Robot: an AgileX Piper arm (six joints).
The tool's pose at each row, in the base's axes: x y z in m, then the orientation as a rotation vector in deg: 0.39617 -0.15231 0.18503 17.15 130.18 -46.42; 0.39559 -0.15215 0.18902 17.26 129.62 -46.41; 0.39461 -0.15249 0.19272 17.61 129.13 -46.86; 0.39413 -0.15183 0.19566 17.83 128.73 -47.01; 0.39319 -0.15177 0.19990 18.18 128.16 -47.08; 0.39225 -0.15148 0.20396 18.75 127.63 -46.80; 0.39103 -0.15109 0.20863 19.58 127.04 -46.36; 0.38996 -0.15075 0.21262 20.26 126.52 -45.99; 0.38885 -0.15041 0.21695 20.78 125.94 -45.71; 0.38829 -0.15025 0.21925 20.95 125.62 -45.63
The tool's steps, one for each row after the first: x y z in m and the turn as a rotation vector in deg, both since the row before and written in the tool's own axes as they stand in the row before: -0.00230 -0.00198 -0.00266 0.11 -0.47 0.25; -0.00183 -0.00240 -0.00238 0.49 -0.27 0.22; -0.00170 -0.00107 -0.00229 0.23 -0.27 0.22; -0.00228 -0.00234 -0.00285 0.24 -0.39 0.38; -0.00220 -0.00208 -0.00288 0.05 -0.32 0.64; -0.00248 -0.00239 -0.00341 0.03 -0.31 0.89; -0.00214 -0.00202 -0.00292 0.02 -0.28 0.74; -0.00240 -0.00216 -0.00311 0.05 -0.38 0.63; -0.00132 -0.00113 -0.00161 0.04 -0.24 0.24
